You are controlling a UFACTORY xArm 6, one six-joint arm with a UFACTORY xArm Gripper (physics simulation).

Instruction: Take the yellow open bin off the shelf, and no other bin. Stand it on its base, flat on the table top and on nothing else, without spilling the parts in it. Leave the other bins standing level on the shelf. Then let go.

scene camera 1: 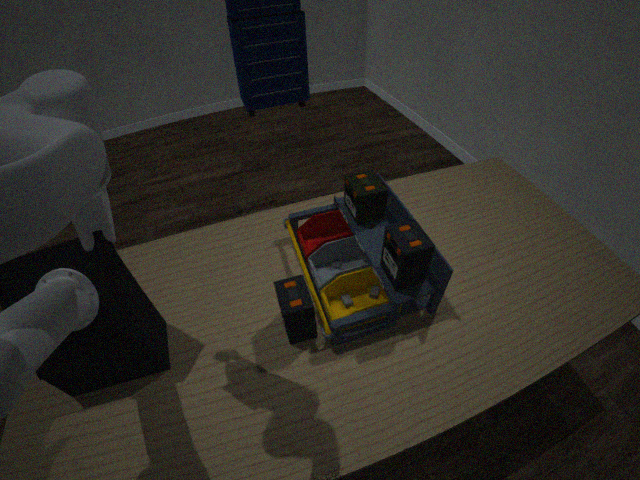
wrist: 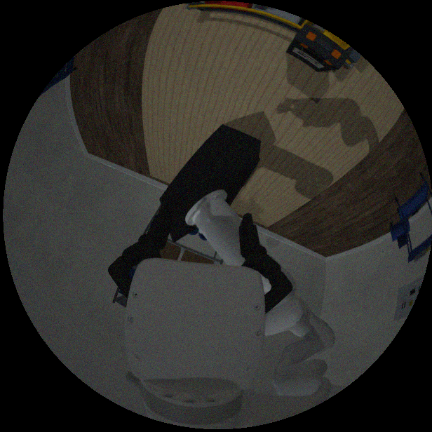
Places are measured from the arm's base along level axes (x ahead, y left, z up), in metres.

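Where they show: gripper, fingertip midpoint: (scene camera 1: 108,248); arm's base, link origin: (scene camera 1: 67,299).
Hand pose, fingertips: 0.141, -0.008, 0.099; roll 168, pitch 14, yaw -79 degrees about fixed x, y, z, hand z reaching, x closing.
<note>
Each offset is from my fingertips to the top centre of the thing, as dx, dy, dz. "spot": to the spot under its first point. Level surfaces: height alone.
The yellow open bin {+0.448, -0.049, -0.255} (scene camera 1: 356,295) stands on the slate-blue shelf {spot: +0.428, -0.116, -0.252} (scene camera 1: 366,313), at the end nearest the scene camera, with small grey parts inside. A strip of the yellow bin (wrist: 337,40) shows at the top of the wrist view. The grey bin {+0.452, +0.062, -0.255} (scene camera 1: 338,259) stands beside it, and the red bin {+0.455, +0.174, -0.255} (scene camera 1: 325,227) stands beyond the grey one. My gripper (wrist: 205,216) is open and empty, with its black fingers wide apart, well away from the shelf. I cannot make out the fingers in the scene view. The wooden table top {dz -0.337} (scene camera 1: 516,248) bears the shelf.
A black box {+0.292, -0.043, -0.204} (scene camera 1: 297,312) (wrist: 317,48) with orange marks stands on the table close against the shelf's yellow front rail. Two similar boxes {+0.552, +0.172, -0.138} (scene camera 1: 365,200) {spot: +0.515, -0.100, -0.123} (scene camera 1: 408,256) stand behind the bins. The black base block (scene camera 1: 118,320) is at the left. A blue cabinet (scene camera 1: 271,56) stands beyond the table.
</note>
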